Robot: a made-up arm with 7 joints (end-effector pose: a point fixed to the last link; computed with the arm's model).
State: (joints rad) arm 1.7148 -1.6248 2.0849 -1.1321 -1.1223 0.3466 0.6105
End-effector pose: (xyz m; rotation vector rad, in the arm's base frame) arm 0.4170 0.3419 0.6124 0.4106 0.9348 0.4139
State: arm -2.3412 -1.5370 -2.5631 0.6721 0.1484 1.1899 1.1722
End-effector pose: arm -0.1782 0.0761 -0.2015 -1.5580 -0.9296 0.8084
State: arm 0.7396 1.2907 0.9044 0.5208 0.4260 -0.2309 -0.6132
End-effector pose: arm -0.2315 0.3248 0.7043 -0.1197 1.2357 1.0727
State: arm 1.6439 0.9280 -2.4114 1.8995 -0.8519 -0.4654 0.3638
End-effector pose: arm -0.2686 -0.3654 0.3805 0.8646 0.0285 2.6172
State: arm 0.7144 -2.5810 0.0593 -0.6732 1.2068 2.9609 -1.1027
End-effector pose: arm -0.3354 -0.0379 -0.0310 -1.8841 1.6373 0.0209
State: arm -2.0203 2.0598 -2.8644 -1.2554 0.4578 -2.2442 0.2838
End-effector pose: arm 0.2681 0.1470 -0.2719 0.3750 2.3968 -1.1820
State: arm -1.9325 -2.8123 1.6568 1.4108 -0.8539 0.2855 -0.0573
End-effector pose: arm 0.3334 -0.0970 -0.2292 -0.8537 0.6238 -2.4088
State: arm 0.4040 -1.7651 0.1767 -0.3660 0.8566 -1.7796 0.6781
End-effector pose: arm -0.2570 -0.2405 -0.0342 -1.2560 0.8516 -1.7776
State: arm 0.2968 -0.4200 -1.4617 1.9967 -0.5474 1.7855 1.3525
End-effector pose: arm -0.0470 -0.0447 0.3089 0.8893 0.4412 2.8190
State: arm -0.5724 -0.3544 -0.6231 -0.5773 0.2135 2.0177 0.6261
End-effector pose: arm 0.0005 0.1155 0.3288 1.6421 0.5850 1.0324
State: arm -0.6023 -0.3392 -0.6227 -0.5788 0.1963 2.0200 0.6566
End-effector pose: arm -0.0002 0.1179 0.3292 1.6456 0.5950 1.0612
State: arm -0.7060 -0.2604 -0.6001 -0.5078 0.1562 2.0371 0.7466
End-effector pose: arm -0.0062 0.1179 0.3279 1.6800 0.6396 1.2589
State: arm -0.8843 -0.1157 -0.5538 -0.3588 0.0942 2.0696 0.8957
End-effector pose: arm -0.0269 0.1246 0.3294 1.6591 0.7592 1.6462
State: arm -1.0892 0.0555 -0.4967 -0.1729 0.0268 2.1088 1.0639
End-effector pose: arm -0.0736 0.1382 0.3333 1.4675 0.9631 2.0962
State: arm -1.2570 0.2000 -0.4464 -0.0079 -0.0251 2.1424 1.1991
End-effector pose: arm -0.1326 0.1442 0.3280 1.1575 1.1757 2.4278
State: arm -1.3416 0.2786 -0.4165 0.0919 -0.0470 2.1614 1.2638
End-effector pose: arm -0.1688 0.1413 0.3189 0.9373 1.2993 2.5838
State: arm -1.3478 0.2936 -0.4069 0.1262 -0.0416 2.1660 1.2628
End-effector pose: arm -0.1733 0.1382 0.3176 0.8983 1.3209 2.6298
